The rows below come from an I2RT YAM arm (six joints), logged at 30 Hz.
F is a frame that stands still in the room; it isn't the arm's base.
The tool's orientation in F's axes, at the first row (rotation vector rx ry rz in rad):
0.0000 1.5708 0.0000
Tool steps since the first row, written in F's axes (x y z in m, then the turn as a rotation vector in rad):
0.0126 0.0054 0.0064 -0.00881 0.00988 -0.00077
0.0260 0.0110 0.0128 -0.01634 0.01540 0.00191
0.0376 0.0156 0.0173 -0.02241 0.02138 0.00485
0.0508 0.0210 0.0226 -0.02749 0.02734 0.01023
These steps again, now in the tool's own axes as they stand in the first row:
-0.0064 0.0054 0.0126 0.00077 0.00988 -0.00881
-0.0128 0.0110 0.0260 -0.00191 0.01540 -0.01634
-0.0173 0.0156 0.0376 -0.00485 0.02138 -0.02241
-0.0226 0.0210 0.0508 -0.01023 0.02734 -0.02749

